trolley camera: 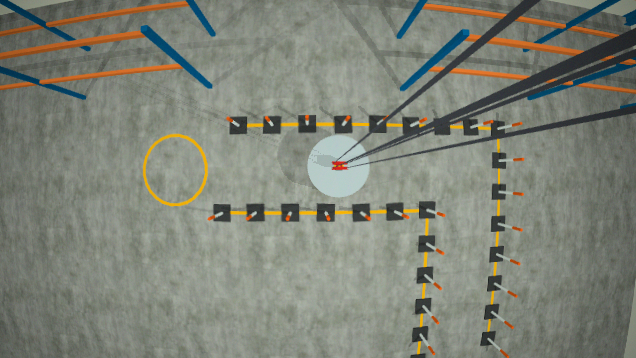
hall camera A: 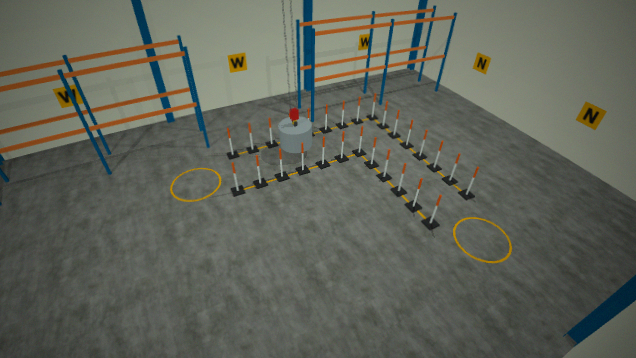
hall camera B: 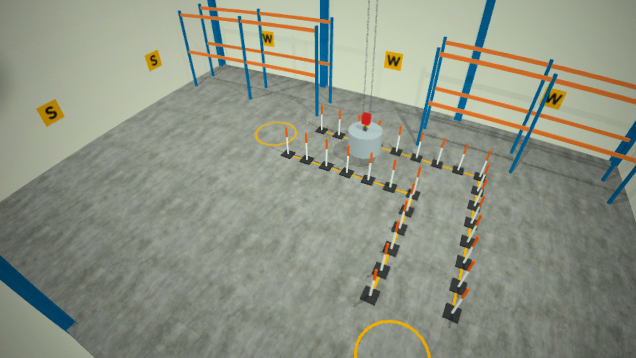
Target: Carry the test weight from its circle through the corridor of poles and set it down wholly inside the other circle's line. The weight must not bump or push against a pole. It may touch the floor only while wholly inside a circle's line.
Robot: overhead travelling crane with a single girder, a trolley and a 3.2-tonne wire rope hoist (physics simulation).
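The test weight (hall camera A: pixel 295 138) (hall camera B: pixel 365 141) (trolley camera: pixel 338 182), a light grey cylinder, hangs upright above the floor between the two pole rows of the corridor's first leg, with its shadow on the floor beneath. In the trolley view it is apart from both rows. My gripper, the red hook block (hall camera A: pixel 294 116) (hall camera B: pixel 366 120) (trolley camera: pixel 339 165), is at the weight's top centre and carries it. One yellow circle (hall camera A: pixel 171 186) (hall camera B: pixel 256 134) (trolley camera: pixel 144 170) lies outside the corridor's near end. The other circle (hall camera A: pixel 454 235) (hall camera B: pixel 390 321) lies beyond the far end; hall camera B shows part of it.
Poles on black feet line both sides of the L-shaped corridor, such as the inner corner pole (hall camera A: pixel 360 141) (hall camera B: pixel 417 181) and the outer corner pole (hall camera A: pixel 373 106). Blue and orange racks (hall camera A: pixel 312 75) (hall camera B: pixel 316 70) (trolley camera: pixel 435 60) stand along the W wall behind the first leg.
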